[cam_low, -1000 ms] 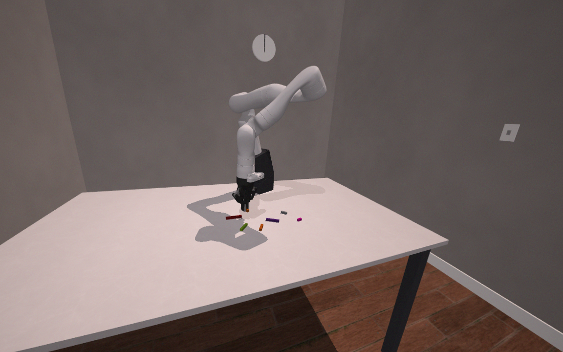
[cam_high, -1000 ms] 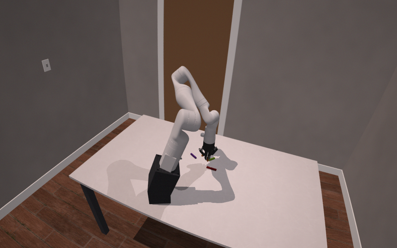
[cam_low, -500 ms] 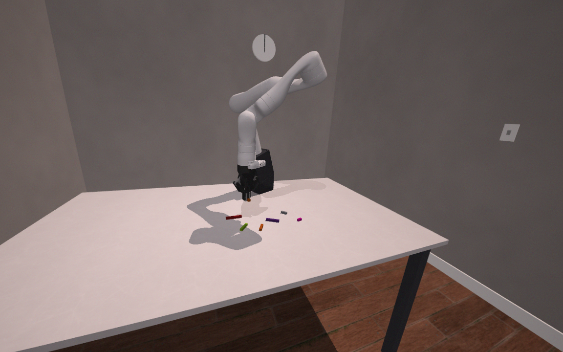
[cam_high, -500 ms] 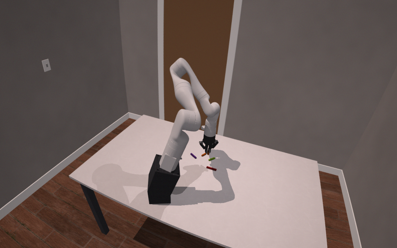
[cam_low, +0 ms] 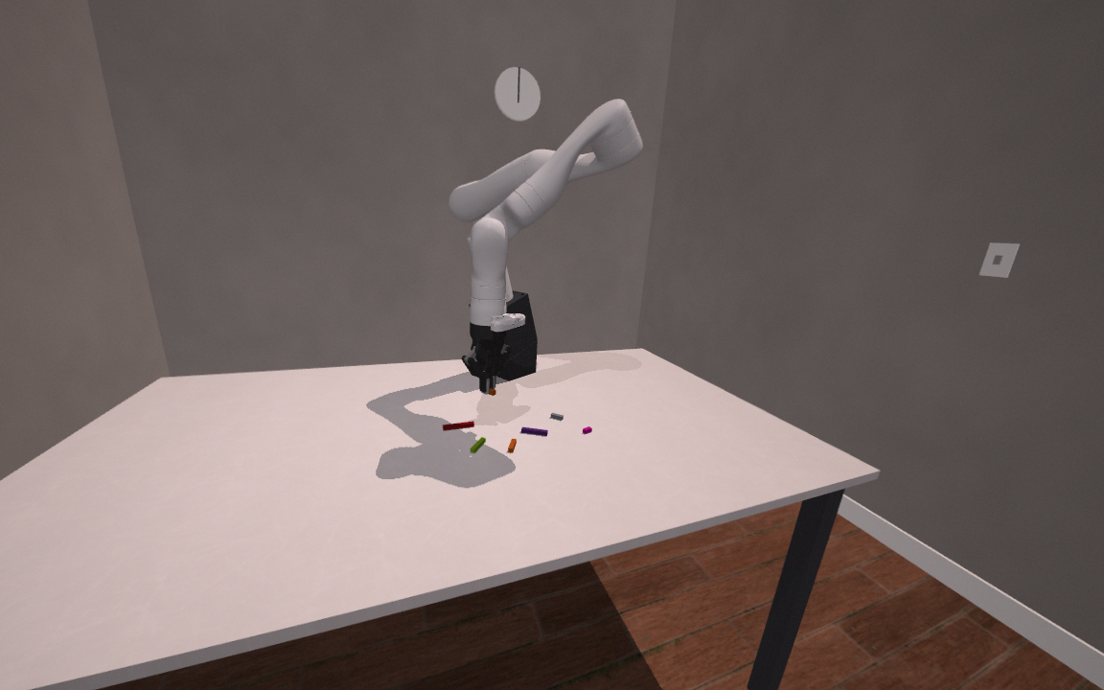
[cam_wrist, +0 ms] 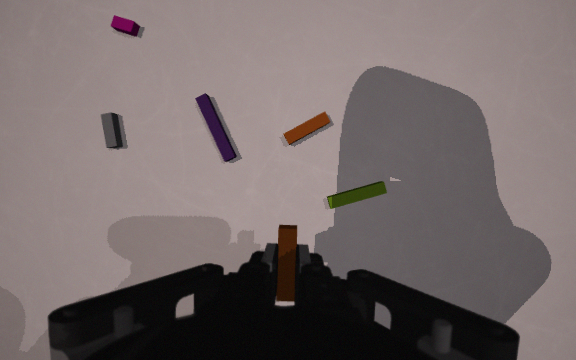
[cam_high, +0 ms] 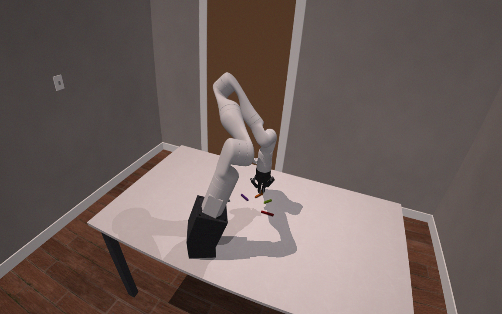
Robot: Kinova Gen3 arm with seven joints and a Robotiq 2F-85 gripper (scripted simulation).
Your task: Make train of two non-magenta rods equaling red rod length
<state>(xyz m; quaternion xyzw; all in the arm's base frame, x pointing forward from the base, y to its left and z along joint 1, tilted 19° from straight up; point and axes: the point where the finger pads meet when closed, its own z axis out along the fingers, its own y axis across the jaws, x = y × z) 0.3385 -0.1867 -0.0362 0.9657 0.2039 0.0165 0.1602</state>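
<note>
Now: the grey rod 10 mm ahead of my hand, 180 mm to the left of it and 110 mm below it. From my hand the other things lie so: purple rod 50 mm ahead, 90 mm to the left, 110 mm below; red rod 50 mm behind, 50 mm to the right, 110 mm below; lime rod 50 mm ahead, 40 mm to the right, 110 mm below.
</note>
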